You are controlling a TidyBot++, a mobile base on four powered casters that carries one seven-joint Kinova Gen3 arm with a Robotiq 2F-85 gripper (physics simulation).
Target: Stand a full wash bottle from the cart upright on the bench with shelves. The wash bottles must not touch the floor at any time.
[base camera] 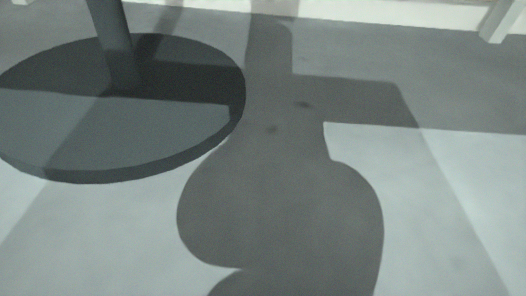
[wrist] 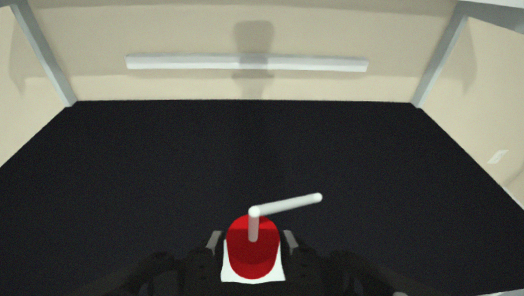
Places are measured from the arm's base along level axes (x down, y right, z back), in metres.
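Pixels of known places: gripper, fingertip midpoint: (wrist: 252, 244).
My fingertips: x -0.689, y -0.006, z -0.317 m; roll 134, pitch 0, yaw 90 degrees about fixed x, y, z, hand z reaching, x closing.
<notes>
Ahead of a thing's pixels: the offset from my fingertips to its top centre. "pt": to the spot under its first point. Level surfaces: height alone.
A wash bottle with a red cap {dx -0.058, dy +0.009, dz +0.004 m} (wrist: 253, 255), a white angled spout and a white body shows at the bottom middle of the wrist view. My gripper (wrist: 252, 244) is shut on it, with one fingertip on each side of the cap. The black bench top {dx +0.323 m} (wrist: 240, 155) fills the middle of the wrist view, below and beyond the bottle. The bottle's base is hidden, so its height over the bench top cannot be told. The bottle and gripper do not show in the base camera view.
A white bar (wrist: 190, 62) runs along the beige wall behind the bench, between two grey uprights (wrist: 45, 55) (wrist: 441, 57). In the base camera view, a stool's round base (base camera: 125, 140) stands on the floor at the left, and a white leg {pt dx +1.024, dy +0.683, dz -0.707 m} (base camera: 501, 22) shows at the upper right.
</notes>
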